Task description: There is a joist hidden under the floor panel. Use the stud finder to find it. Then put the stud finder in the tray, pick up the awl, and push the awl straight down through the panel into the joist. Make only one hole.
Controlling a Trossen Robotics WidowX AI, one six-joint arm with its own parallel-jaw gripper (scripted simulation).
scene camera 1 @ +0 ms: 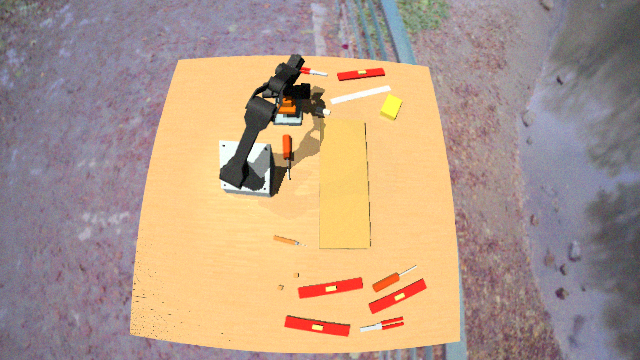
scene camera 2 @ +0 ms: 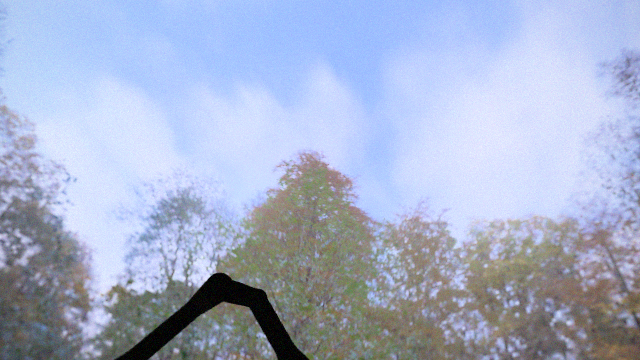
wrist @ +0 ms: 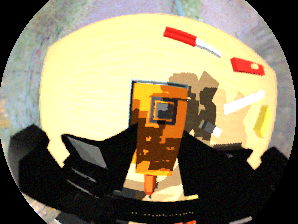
A red level (scene camera 1: 291,322) is 109 cm from the lens. A red level (scene camera 1: 353,284): 110 cm from the lens.
